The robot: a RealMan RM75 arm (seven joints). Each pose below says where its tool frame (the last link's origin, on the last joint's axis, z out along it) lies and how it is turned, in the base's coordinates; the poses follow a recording.
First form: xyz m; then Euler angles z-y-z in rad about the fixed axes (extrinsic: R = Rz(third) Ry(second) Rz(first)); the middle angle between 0 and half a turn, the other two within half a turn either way.
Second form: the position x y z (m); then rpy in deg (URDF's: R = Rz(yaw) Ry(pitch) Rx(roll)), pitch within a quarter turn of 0, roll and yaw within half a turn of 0. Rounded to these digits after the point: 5 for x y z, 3 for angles.
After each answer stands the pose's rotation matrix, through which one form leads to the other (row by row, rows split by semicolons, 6 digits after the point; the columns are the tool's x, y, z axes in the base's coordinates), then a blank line. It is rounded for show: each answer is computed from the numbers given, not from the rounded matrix.
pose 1, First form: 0.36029 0.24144 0.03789 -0.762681 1.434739 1.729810
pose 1, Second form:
0.36029 0.24144 0.03789 -78.791 45.750 17.190
0.666618 -0.728703 -0.156881; 0.206221 -0.021956 0.978259; -0.716305 -0.684478 0.135638

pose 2, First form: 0.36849 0.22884 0.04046 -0.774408 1.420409 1.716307
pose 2, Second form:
0.36849 0.22884 0.04046 -77.773 44.972 17.044
0.676374 -0.722472 -0.143361; 0.207361 0.000012 0.978264; -0.706767 -0.691400 0.149821

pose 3, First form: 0.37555 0.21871 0.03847 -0.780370 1.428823 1.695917
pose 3, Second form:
0.37555 0.21871 0.03847 -78.516 44.709 15.303
0.685494 -0.717521 -0.123539; 0.187567 0.010085 0.982200; -0.703503 -0.696464 0.141497

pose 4, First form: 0.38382 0.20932 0.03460 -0.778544 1.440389 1.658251
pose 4, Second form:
0.38382 0.20932 0.03460 -79.421 44.902 12.521
0.691474 -0.717192 -0.086602; 0.153561 0.028787 0.987720; -0.705892 -0.696281 0.130038

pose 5, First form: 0.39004 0.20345 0.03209 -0.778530 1.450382 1.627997
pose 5, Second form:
0.39004 0.20345 0.03209 -80.224 44.974 10.221
0.696196 -0.715605 -0.056756; 0.125528 0.043515 0.991135; -0.706791 -0.697149 0.120124

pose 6, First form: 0.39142 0.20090 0.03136 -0.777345 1.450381 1.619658
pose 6, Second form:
0.39142 0.20090 0.03136 -80.212 45.041 9.760
0.696370 -0.716043 -0.048489; 0.119777 0.049340 0.991574; -0.707617 -0.696311 0.120125

